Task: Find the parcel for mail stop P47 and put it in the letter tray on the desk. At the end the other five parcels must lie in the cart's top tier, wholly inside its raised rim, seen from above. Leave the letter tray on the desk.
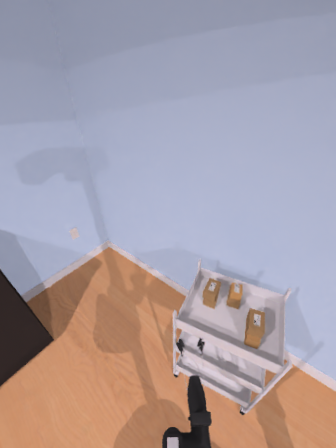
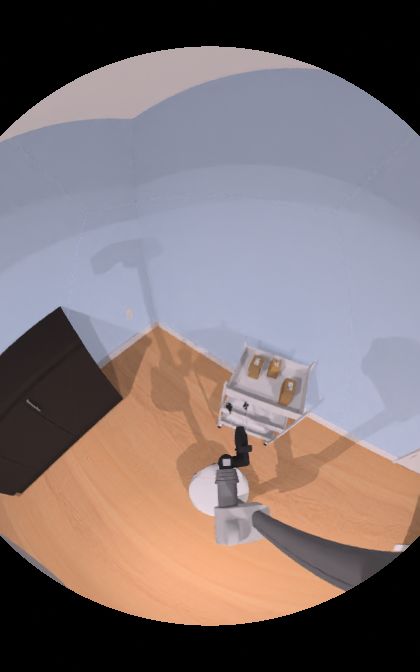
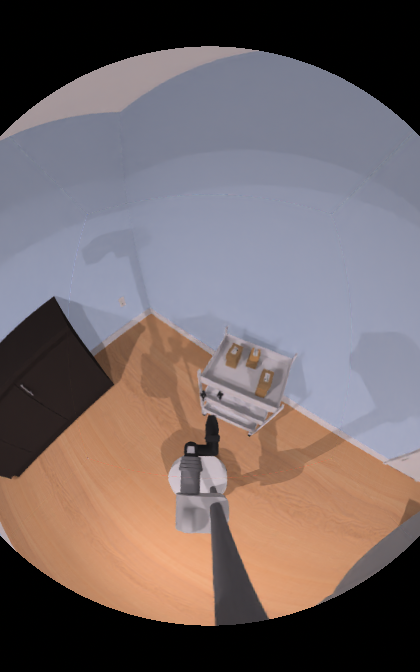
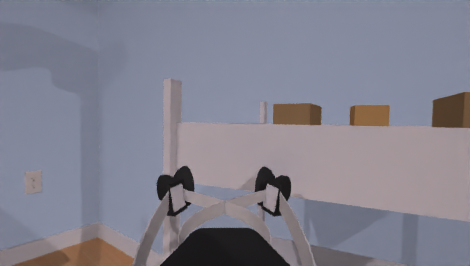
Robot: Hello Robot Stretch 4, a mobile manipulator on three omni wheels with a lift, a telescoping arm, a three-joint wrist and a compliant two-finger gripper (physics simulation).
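Places are measured from the robot's base along level axes (x up, y back, z right), in metres.
Pixels of known places: gripper, fingertip midpoint: (image 1: 189,338) (image 4: 224,181).
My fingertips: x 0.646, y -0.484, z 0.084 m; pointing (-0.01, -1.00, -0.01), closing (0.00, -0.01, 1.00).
Behind a point stands the place of what it marks.
The white cart (image 1: 222,318) {x 0.635, y -0.575, z 0.248 m} (image 2: 258,386) (image 3: 235,376) (image 4: 320,155) {x 0.675, y -0.467, z 0.172 m} stands by the wall. Three brown parcels are in its top tier: a back-left one (image 1: 211,296) {x 0.721, y -0.637, z 0.198 m} (image 2: 255,368) (image 3: 233,357) (image 4: 295,114) {x 0.718, y -0.639, z 0.193 m}, a smaller one (image 1: 234,297) {x 0.698, y -0.643, z 0.313 m} (image 2: 274,369) (image 3: 253,360) (image 4: 370,115) {x 0.719, y -0.642, z 0.315 m} beside it, and a larger one (image 1: 254,332) {x 0.715, y -0.469, z 0.341 m} (image 2: 287,394) (image 3: 264,385) (image 4: 450,111) {x 0.720, y -0.509, z 0.329 m} at the front right. Their white labels are too small to read. My gripper (image 1: 190,345) (image 2: 237,406) (image 3: 211,395) (image 4: 224,181) {x 0.646, y -0.484, z 0.084 m} is open and empty, near the cart's front left, lower than the top rim. Desk and letter tray do not show.
A dark cabinet (image 1: 20,330) {x 0.353, y -0.674, z -0.912 m} (image 2: 45,395) (image 3: 40,390) stands at the left. Blue walls meet in the corner behind, left of the cart. The cart's corner posts rise above its top rim, and lower tiers sit beneath. A white door edge (image 3: 407,462) shows at the far right.
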